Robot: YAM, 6 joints.
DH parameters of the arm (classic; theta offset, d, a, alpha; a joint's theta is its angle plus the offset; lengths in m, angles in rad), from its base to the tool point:
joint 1: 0 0.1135 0.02 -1.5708
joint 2: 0 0 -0.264 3.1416
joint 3: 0.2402 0 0.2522 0
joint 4: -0.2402 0 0.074 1.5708
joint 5: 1.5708 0 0 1.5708
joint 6: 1.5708 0.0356 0 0
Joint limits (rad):
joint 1: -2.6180..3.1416
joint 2: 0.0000..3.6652
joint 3: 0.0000..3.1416
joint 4: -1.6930..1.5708
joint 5: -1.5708..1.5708
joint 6: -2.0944..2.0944
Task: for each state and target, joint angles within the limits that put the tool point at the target. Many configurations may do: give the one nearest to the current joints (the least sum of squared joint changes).
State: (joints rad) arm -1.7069 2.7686 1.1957 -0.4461 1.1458 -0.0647
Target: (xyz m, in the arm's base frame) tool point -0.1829 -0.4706 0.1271
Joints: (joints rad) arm -1.8776 2.3986 1.7688 -0.2594 1.1322 -0.0647
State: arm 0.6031 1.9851 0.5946 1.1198 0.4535 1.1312
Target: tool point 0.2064 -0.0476 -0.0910
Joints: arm -0.1428 2.6182 0.4919 0.9531 0.5215 1.1312
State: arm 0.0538 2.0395 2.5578 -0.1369 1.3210 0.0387
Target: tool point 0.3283 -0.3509 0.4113
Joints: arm -0.7458 2.1443 2.2608 -0.2663 1.3844 0.0387
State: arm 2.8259 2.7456 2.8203 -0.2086 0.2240 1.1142
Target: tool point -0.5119 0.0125 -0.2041
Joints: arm 3.1309 3.3637 2.4510 -0.3095 0.1992 1.1142
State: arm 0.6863 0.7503 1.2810 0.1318 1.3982 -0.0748
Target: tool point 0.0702 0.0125 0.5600
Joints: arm 0.6866 0.8342 1.4608 0.1796 1.3631 -0.0748
